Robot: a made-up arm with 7 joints.
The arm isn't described. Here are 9 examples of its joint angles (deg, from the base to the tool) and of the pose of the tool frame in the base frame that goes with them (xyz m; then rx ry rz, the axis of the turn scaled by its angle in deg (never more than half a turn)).
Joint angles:
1: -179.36 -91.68 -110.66 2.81 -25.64 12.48 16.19
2: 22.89 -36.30 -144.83 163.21 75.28 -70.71 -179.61
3: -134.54 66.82 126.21 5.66 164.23 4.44 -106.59
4: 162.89 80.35 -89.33 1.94 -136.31 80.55 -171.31
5: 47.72 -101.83 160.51 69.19 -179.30 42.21 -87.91
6: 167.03 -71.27 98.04 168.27 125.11 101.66 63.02
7: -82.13 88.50 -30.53 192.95 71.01 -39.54 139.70
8: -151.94 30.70 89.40 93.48 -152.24 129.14 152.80
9: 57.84 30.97 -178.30 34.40 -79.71 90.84 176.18
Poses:
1: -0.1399 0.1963 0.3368 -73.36 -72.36 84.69
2: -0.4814 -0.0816 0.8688 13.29 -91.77 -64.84
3: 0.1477 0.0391 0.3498 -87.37 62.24 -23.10
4: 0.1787 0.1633 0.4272 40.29 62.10 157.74
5: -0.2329 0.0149 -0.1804 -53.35 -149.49 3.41
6: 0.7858 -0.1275 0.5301 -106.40 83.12 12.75
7: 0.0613 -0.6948 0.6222 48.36 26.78 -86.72
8: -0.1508 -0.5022 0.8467 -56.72 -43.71 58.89
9: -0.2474 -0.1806 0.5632 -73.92 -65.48 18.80
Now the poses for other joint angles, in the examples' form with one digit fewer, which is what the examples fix.
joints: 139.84 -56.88 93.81 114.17 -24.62 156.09 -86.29
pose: 0.055 -0.456 0.640 -82.9 75.3 68.2
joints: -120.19 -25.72 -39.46 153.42 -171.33 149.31 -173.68
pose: 0.178 0.299 1.008 -38.2 137.2 -5.3
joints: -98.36 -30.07 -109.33 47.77 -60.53 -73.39 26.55
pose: -0.356 0.185 0.607 5.7 -64.3 30.1
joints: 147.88 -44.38 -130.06 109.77 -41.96 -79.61 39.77
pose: 0.546 -0.057 0.763 -27.4 -5.3 -123.3
